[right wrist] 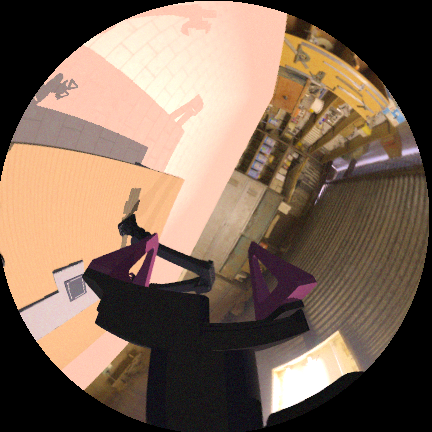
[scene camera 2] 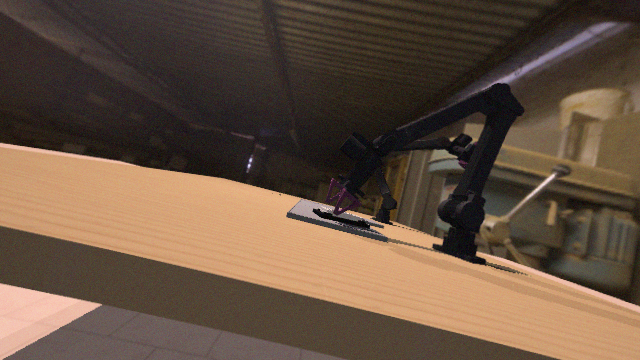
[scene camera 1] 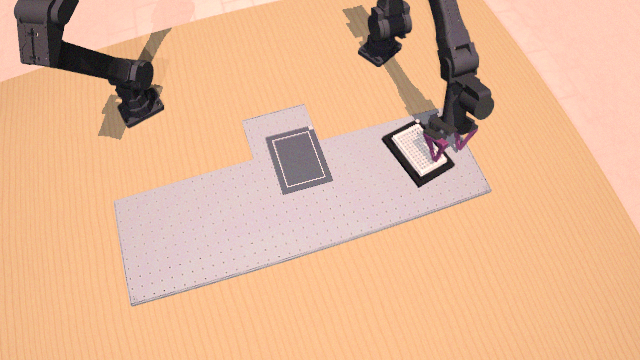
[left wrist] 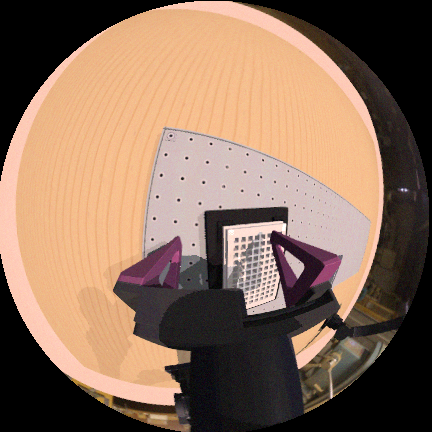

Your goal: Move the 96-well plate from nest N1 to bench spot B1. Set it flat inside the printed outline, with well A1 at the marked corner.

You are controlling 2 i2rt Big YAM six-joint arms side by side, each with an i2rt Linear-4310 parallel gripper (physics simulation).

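Places are measured from the left arm's base along level axes (x ahead, y left, z up), in centimetres.
Where they show: left gripper, fingertip midpoint: (scene camera 2: pixel 330 207) (scene camera 1: pixel 446 155) (left wrist: pixel 226 238); right gripper, fingertip midpoint: (right wrist: pixel 204 242); left arm's base, link origin: (right wrist: pixel 126 224) (scene camera 2: pixel 457 256) (scene camera 1: pixel 379 50) (left wrist: pixel 188 367); right arm's base, link origin: (scene camera 2: pixel 381 222) (scene camera 1: pixel 141 109) (left wrist: pixel 328 317).
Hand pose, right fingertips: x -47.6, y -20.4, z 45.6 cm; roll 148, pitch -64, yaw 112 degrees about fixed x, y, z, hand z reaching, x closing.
Observation:
Things, the pixels of their top centre, and the offset from my right fingertips. "spot": a spot on its surface instead. Level surfaces: height alone.
- white 96-well plate, top centre: (left wrist: pixel 256 272) (scene camera 1: pixel 420 147) (scene camera 2: pixel 341 212) dx +77.8, dy -1.8, dz -41.8 cm
- black nest N1, top centre: (left wrist: pixel 253 270) (scene camera 1: pixel 419 149) (scene camera 2: pixel 340 214) dx +77.9, dy -1.9, dz -42.6 cm
- dark pad, surface spot: (scene camera 1: pixel 300 159) (right wrist: pixel 76 288) spot: dx +57.6, dy -24.3, dz -44.2 cm
- white outline, surface spot: (scene camera 1: pixel 306 182) spot: dx +63.1, dy -27.9, dz -44.2 cm
- pale corner mark, top centre: (scene camera 1: pixel 310 127) dx +52.8, dy -15.6, dz -44.2 cm
- perforated grey board, surface height: dz -44.4 cm
- wooden table, surface height: dz -45.7 cm
The white 96-well plate (scene camera 1: pixel 412 145) (left wrist: pixel 257 280) sits in black nest N1 (scene camera 1: pixel 398 153) (scene camera 2: pixel 345 219) (left wrist: pixel 215 240) at the right of the board in scene camera 1. My left gripper (scene camera 1: pixel 447 154) (scene camera 2: pixel 333 207) (left wrist: pixel 226 238) is open and empty, above the nest and off-centre. In the left wrist view one finger overlaps the plate's right side; the other is left of the nest, over the board. Bench spot B1 is a dark pad (scene camera 1: pixel 300 159) (right wrist: pixel 76 288) with a white outline (scene camera 1: pixel 306 182) and a pale corner mark (scene camera 1: pixel 311 128). My right gripper (scene camera 2: pixel 465 159) (right wrist: pixel 204 242) is open, raised far from the plate.
The perforated grey board (scene camera 1: pixel 210 225) (left wrist: pixel 200 170) lies on the wooden table (scene camera 1: pixel 350 300) (scene camera 2: pixel 175 225) under the nest and pad. The right arm's base (scene camera 1: pixel 141 105) stands at the upper left in scene camera 1, and the left arm's base (scene camera 1: pixel 380 50) at the upper right.

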